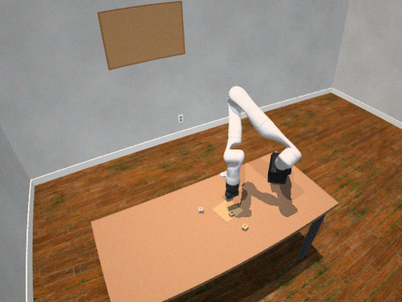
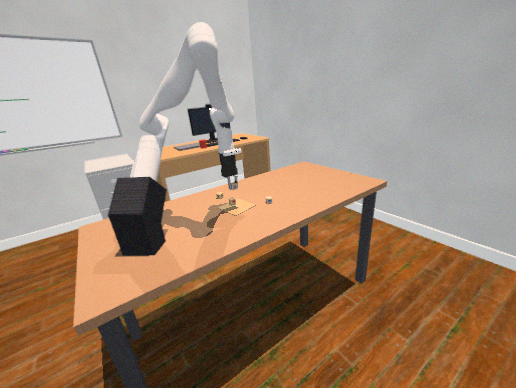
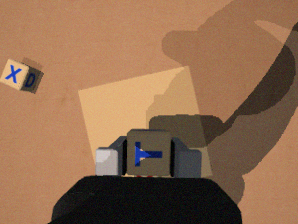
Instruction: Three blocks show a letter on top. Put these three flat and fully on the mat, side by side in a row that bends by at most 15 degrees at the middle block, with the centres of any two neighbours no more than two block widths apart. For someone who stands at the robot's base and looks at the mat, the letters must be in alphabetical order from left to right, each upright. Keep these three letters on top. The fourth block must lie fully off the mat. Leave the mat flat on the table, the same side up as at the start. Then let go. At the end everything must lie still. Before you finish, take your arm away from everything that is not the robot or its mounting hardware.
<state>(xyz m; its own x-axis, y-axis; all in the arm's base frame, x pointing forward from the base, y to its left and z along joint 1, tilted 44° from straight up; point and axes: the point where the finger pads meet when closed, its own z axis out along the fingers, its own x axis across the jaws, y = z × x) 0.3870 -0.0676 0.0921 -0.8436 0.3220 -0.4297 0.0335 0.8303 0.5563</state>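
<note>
My gripper is now 120 mm above the pale square mat. Round my hand: block 10 mm ahead, 50 mm to the left, 100 mm below.
</note>
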